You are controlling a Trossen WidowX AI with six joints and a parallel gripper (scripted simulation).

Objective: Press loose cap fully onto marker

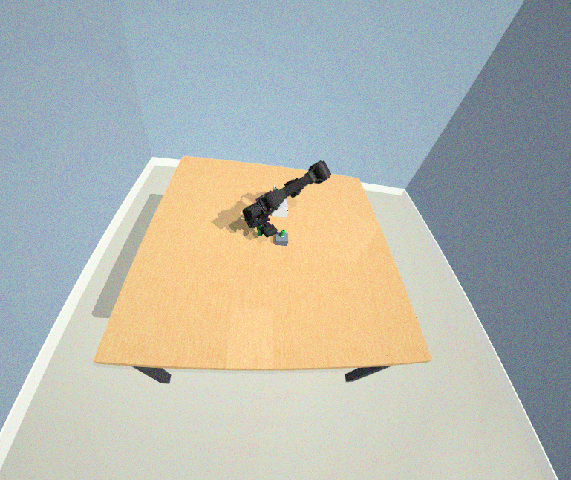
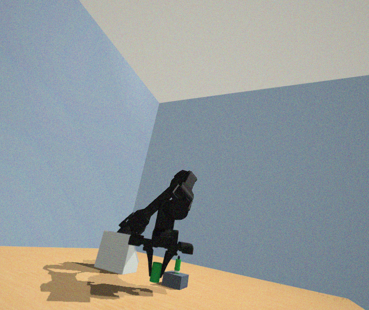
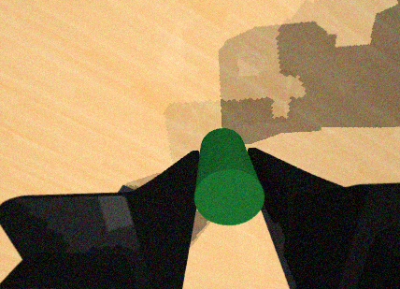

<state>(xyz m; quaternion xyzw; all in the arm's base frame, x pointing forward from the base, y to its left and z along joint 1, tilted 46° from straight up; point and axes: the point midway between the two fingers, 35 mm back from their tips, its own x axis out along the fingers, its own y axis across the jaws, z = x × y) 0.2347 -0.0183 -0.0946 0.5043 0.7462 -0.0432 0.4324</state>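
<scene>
My gripper tip is 11 cm to the right of the grey holder block, 1 cm short of it and 1 cm above it. The rest, counted from my gripper tip: green cap (1 cm above).
</scene>
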